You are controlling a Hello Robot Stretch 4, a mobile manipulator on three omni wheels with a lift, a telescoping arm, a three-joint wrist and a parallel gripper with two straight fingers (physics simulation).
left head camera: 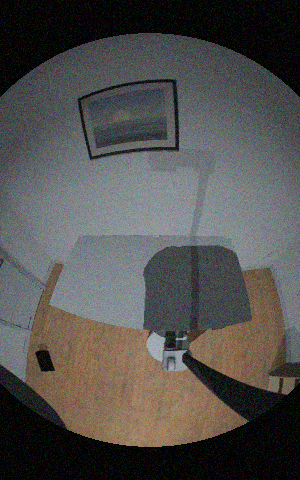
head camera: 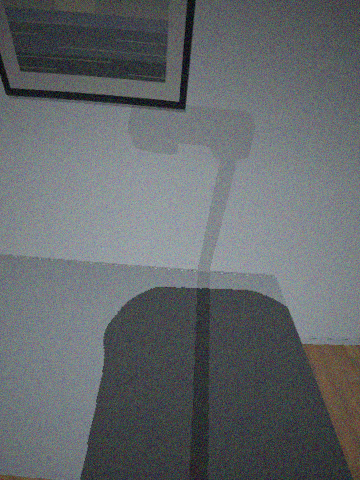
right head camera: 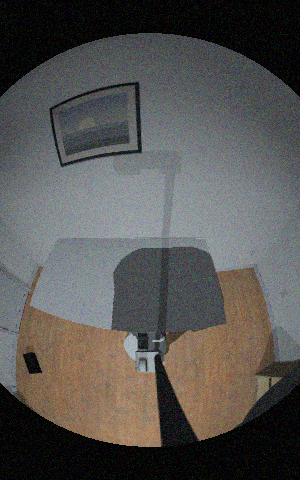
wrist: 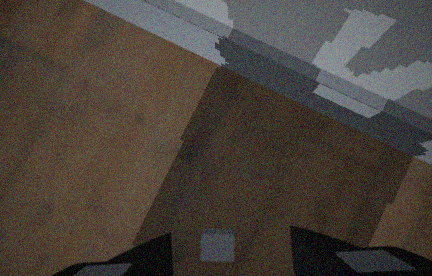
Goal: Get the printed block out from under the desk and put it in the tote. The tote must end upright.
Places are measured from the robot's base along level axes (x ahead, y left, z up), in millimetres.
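Pixels of known places: gripper, fingertip midpoint: (wrist: 231, 251).
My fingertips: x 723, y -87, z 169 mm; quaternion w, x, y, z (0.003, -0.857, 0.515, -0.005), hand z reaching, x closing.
Behind a point stands the place of what it marks.
In the wrist view, my gripper (wrist: 231, 251) {x 723, y -87, z 169 mm} is open, with one black finger at each side of the lower edge. A small pale grey block (wrist: 217, 246) {x 674, y -96, z 2 mm} shows on the wood floor in the gap between the fingers, nearer the left finger, with bare gaps to both. No print can be made out on it. The desk (head camera: 45, 360) {x 422, y 379, z 693 mm} (left head camera: 100, 285) {x 399, y 506, z 693 mm} (right head camera: 75, 287) {x 396, y 489, z 693 mm} has a pale top with a dark shadow across it. In the head views the gripper does not show. No thing in view can be clearly told as the tote.
A white wall base (wrist: 165, 32) {x 888, y 73, z -1 mm} runs across the top of the wrist view. A small black object (left head camera: 45, 360) {x -688, y 1571, z -30 mm} (right head camera: 32, 362) {x -689, y 1583, z -30 mm} is on the floor at left. A tan box-like piece (left head camera: 280, 382) (right head camera: 265, 384) stands at right. A framed picture (head camera: 186, 60) {x 874, y -36, z 1527 mm} (left head camera: 177, 115) {x 874, y -43, z 1613 mm} (right head camera: 139, 117) {x 875, y -45, z 1615 mm} hangs above the desk.
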